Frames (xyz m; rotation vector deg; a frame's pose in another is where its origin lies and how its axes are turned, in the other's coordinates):
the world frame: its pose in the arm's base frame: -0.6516 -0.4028 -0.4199 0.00 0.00 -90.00
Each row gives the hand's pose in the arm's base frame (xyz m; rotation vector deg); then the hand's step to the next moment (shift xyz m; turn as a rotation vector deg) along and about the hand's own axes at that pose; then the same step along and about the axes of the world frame.
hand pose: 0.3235 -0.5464 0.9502 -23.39 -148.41 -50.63
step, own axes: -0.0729 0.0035 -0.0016 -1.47 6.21 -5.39
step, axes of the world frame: 0.0093 0.0665 -0.0286 -1.10 5.04 6.57
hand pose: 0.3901 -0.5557 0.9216 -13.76 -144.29 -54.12
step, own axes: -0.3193 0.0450 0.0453 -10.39 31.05 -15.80
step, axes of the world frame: -0.0610 0.2824 -0.1502 -12.84 24.14 23.96
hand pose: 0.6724 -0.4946 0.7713 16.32 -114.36 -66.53
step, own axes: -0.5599 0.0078 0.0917 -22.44 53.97 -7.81
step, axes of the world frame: -0.3648 0.3047 -0.3099 -37.12 30.55 34.14
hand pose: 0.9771 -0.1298 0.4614 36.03 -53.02 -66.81
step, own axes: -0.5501 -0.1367 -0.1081 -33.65 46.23 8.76
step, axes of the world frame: -0.4793 -0.0353 -0.3194 -46.23 11.17 32.93
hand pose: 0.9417 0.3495 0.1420 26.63 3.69 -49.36
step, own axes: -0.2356 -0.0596 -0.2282 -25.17 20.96 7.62
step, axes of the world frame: -0.2311 -0.1691 -0.1706 -26.52 -1.91 20.58
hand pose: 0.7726 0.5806 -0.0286 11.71 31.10 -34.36
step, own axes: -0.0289 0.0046 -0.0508 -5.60 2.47 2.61
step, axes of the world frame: -0.0346 -0.0388 -0.0270 -3.82 -1.32 5.29
